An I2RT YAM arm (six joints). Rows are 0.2 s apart.
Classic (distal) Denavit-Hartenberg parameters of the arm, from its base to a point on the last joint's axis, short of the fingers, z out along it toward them. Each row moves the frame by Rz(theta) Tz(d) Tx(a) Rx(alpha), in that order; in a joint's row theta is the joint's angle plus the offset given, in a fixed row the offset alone. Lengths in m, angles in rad.
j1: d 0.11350, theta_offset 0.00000, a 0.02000, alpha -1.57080
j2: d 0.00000, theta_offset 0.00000, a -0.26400, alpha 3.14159
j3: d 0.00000, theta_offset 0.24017, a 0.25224, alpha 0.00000
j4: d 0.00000, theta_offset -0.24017, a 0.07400, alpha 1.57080
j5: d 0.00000, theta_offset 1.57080, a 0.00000, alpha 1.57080
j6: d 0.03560, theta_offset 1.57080, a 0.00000, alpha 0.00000
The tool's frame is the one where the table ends.
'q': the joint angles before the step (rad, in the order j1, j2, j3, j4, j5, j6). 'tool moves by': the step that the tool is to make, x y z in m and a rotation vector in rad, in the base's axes. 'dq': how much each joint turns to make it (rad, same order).
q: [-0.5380 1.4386 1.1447 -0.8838 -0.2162 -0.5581]
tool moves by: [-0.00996 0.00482 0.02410 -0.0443 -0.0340 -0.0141]
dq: [-0.0004 -0.0632 0.0345 -0.0450 0.0244 0.0042]
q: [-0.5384 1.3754 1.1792 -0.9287 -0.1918 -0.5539]
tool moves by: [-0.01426 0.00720 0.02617 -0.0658 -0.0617 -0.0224]
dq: [0.0000 -0.0852 0.0229 -0.0199 0.0325 0.0082]
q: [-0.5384 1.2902 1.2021 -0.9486 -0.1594 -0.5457]
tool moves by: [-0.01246 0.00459 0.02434 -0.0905 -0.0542 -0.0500]
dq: [0.0000 -0.0673 0.0315 -0.0040 0.0691 0.0145]
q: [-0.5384 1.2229 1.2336 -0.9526 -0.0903 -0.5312]
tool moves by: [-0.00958 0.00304 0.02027 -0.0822 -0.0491 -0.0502]
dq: [0.0003 -0.0466 0.0322 0.0061 0.0670 0.0113]
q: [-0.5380 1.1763 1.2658 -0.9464 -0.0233 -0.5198]
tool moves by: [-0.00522 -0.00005 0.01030 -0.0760 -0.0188 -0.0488]
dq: [-0.0004 -0.0237 0.0129 0.0186 0.0737 -0.0019]
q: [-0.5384 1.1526 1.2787 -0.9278 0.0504 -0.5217]
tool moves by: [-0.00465 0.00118 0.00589 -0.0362 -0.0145 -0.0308]
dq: [0.0000 -0.0195 0.0043 0.0068 0.0385 0.0051]
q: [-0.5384 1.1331 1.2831 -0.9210 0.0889 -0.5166]
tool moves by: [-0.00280 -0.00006 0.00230 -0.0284 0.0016 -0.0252]
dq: [-0.0012 -0.0098 -0.0001 0.0037 0.0348 -0.0016]
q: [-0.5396 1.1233 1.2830 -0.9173 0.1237 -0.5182]
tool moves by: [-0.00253 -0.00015 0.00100 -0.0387 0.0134 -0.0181]
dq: [0.0000 -0.0096 -0.0049 0.0061 0.0406 -0.0171]
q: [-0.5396 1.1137 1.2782 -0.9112 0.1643 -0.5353]
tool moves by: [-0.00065 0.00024 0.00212 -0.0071 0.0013 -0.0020]
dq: [0.0004 -0.0003 0.0078 -0.0050 0.0064 -0.0034]
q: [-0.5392 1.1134 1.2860 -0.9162 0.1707 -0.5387]
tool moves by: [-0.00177 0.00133 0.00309 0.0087 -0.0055 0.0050]
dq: [-0.0008 -0.0028 0.0124 -0.0155 -0.0112 0.0037]
